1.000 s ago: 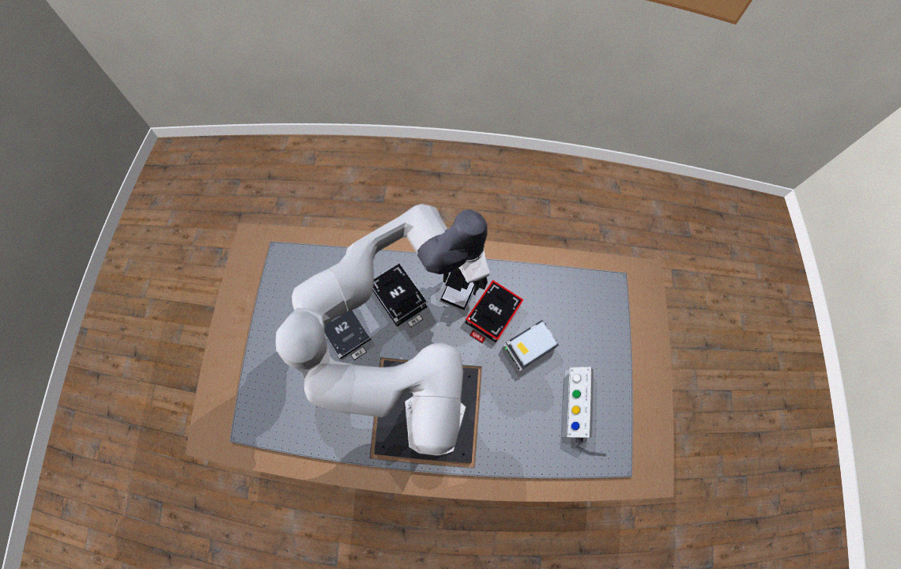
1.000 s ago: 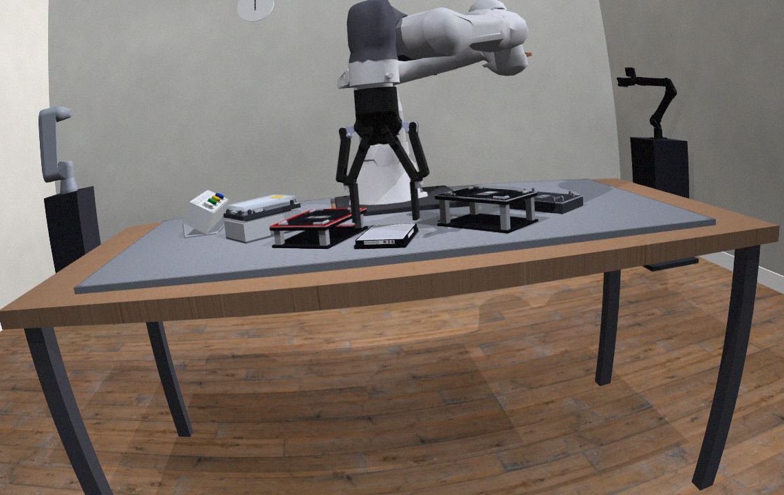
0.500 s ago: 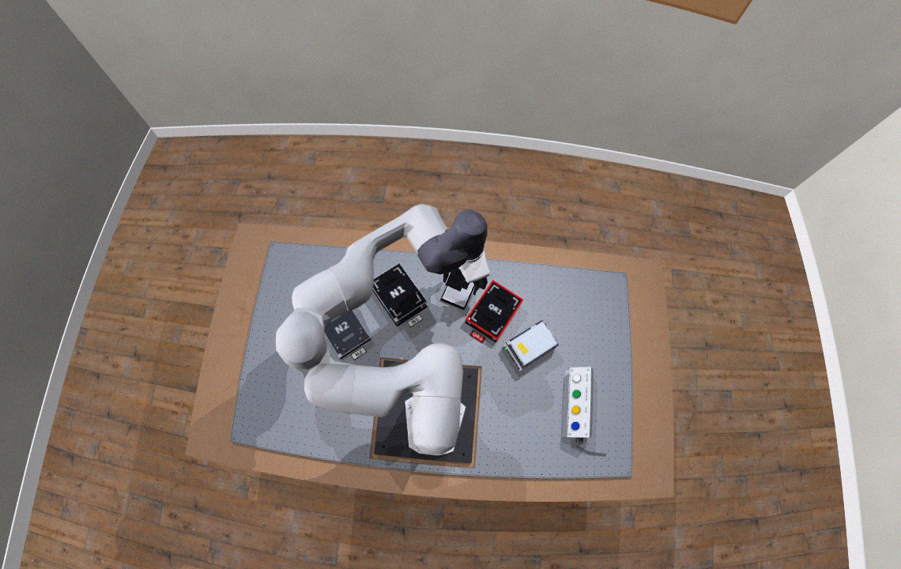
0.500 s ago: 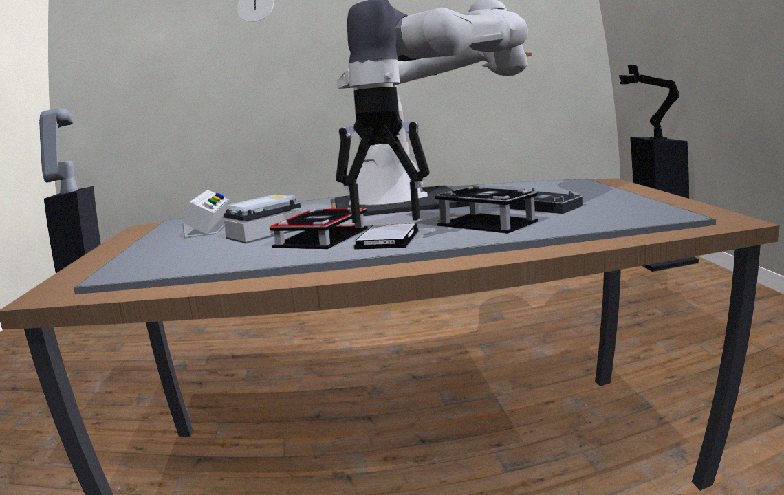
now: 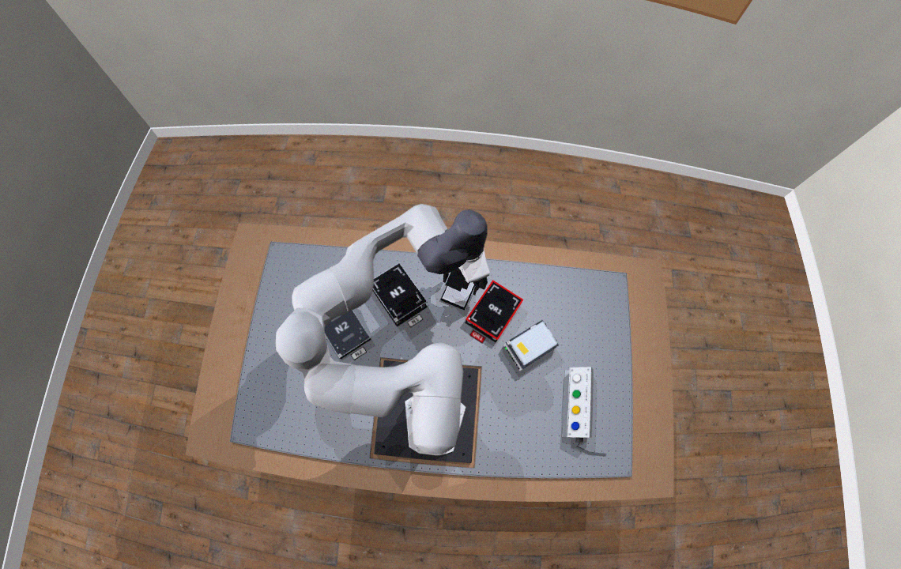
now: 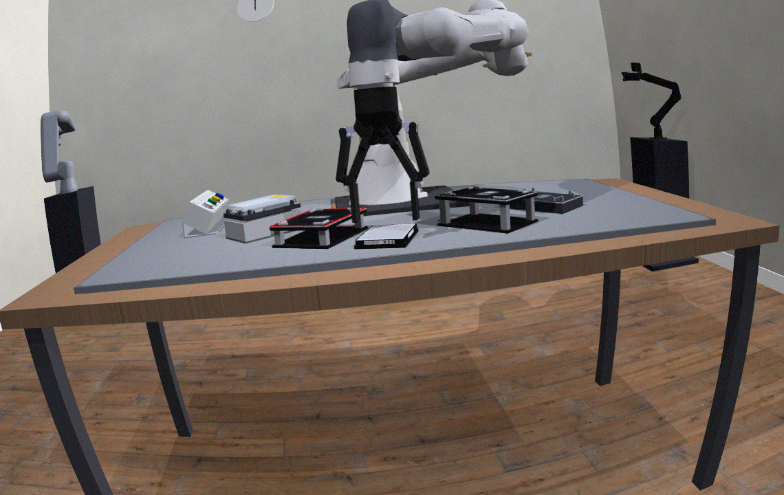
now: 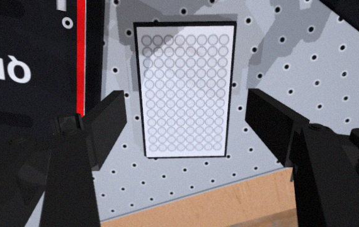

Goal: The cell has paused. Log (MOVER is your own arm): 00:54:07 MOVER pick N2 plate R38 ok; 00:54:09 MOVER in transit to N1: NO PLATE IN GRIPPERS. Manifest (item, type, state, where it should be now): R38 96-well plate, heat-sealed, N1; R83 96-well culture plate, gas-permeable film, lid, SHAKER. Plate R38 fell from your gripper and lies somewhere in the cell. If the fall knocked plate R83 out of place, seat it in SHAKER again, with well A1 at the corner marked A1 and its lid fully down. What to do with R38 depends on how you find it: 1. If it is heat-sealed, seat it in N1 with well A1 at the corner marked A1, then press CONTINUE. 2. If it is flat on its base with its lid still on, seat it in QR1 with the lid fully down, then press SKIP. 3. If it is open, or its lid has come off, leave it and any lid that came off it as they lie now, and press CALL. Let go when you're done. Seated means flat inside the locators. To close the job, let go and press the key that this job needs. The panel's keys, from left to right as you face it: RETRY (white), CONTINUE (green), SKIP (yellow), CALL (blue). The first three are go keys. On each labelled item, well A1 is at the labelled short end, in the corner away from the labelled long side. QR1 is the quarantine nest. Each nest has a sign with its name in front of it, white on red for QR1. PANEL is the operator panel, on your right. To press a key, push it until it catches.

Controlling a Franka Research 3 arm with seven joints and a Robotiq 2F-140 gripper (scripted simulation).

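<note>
Now: hand 5 cm above the plate R38. The rest, counted from my hand: N1 nest (5 cm behind, 20 cm to the left); then QR1 nest (7 cm behind, 12 cm to the right, 2 cm below); then retry key (28 cm behind, 39 cm to the right, 1 cm above).
</note>
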